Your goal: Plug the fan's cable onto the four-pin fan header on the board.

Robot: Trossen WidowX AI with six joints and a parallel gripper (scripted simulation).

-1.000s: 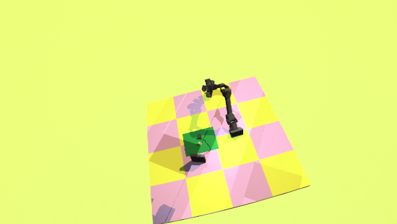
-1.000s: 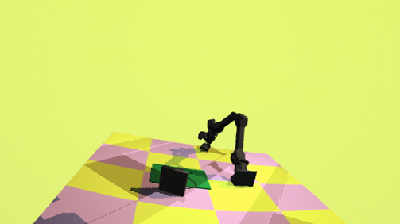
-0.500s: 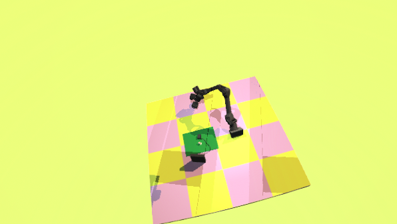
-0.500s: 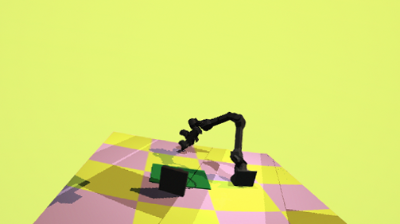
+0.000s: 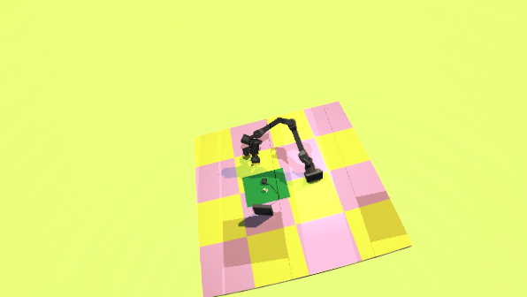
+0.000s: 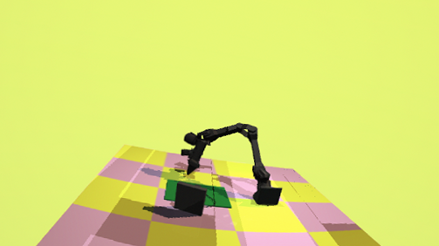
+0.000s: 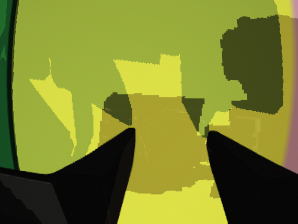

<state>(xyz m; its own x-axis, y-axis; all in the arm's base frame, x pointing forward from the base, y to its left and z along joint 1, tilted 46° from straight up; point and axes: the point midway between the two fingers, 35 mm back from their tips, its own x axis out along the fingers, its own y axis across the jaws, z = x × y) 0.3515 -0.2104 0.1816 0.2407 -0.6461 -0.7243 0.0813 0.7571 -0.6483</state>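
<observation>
The dark fan plug lies 21 cm to the left of my gripper tip, 3 cm behind it and 1 cm above it. From my gripper tip the other things lie so: black fan 43 cm to the left, 5 cm above, 3 cm ahead; then pale four-pin header 27 cm to the left, 2 cm behind, 1 cm below; then green board 25 cm to the left, 3 cm behind, 2 cm below.
</observation>
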